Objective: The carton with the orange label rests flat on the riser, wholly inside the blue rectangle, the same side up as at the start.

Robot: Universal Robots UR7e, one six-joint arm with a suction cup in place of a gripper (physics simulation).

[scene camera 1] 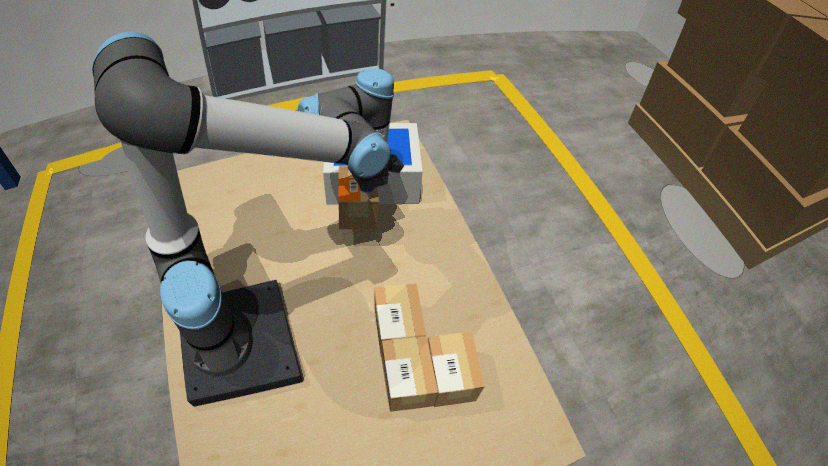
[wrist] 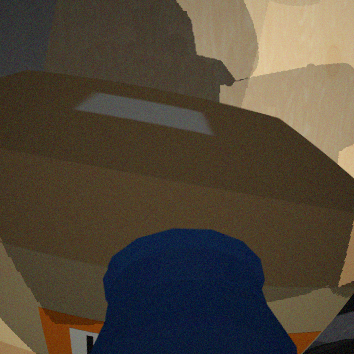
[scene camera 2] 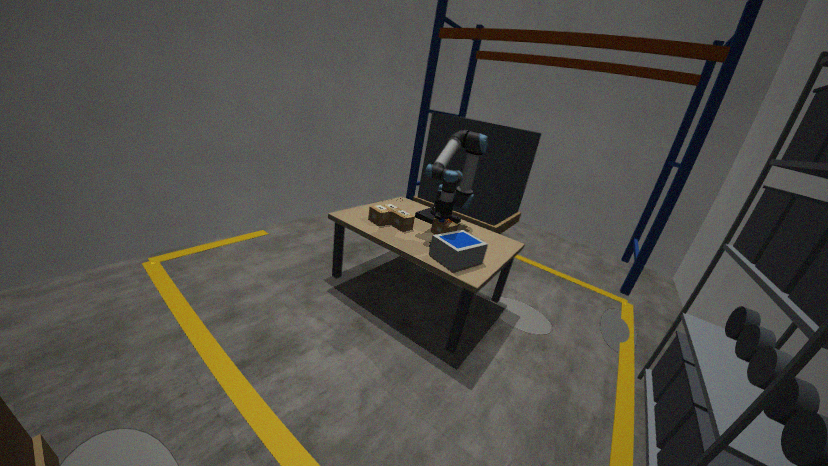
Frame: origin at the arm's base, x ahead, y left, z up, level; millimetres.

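Seen in the pictures: hand at its tool point: (scene camera 1: 366, 191) (wrist: 177, 255) (scene camera 2: 441, 223); arm's base at its link origin: (scene camera 1: 219, 345).
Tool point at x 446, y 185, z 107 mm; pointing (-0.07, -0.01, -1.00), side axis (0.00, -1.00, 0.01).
Note:
Pixels of each thing's top centre, then the offset from my tool point to it. Level surfaces: height alone.
- carton with the orange label, top centre: (wrist: 113, 350) (scene camera 1: 357, 182) (scene camera 2: 445, 220) dx -14, dy +20, dz +18 mm
- grey riser at its top centre: (scene camera 1: 372, 146) (scene camera 2: 460, 239) dx +90, dy +164, dz -21 mm
- blue rectangle at its top centre: (scene camera 1: 372, 146) (scene camera 2: 460, 239) dx +90, dy +164, dz -21 mm
- wooden table at its surface level: dz -141 mm
The carton with the orange label (scene camera 1: 356, 203) (scene camera 2: 442, 225) (wrist: 168, 182) is a brown box, and its orange label (scene camera 1: 347, 187) (wrist: 56, 328) sits on the top face. My suction cup (wrist: 186, 291) (scene camera 1: 369, 185) presses on that top face beside the label and holds the carton. In scene camera 1 the arm's wrist hides the cup. The carton is at the near left corner of the grey riser (scene camera 1: 408, 186) (scene camera 2: 456, 257), low over the table and outside the blue rectangle (scene camera 1: 405, 147) (scene camera 2: 460, 239). I cannot tell whether it is clear of the table.
Three white-labelled cartons (scene camera 1: 396, 312) (scene camera 1: 407, 371) (scene camera 1: 456, 366) sit together on the wooden table (scene camera 1: 509, 423) (scene camera 2: 353, 223), nearer the front. The arm's black base plate (scene camera 1: 272, 353) is at the table's left. Yellow floor tape (scene camera 1: 637, 254) runs around the table.

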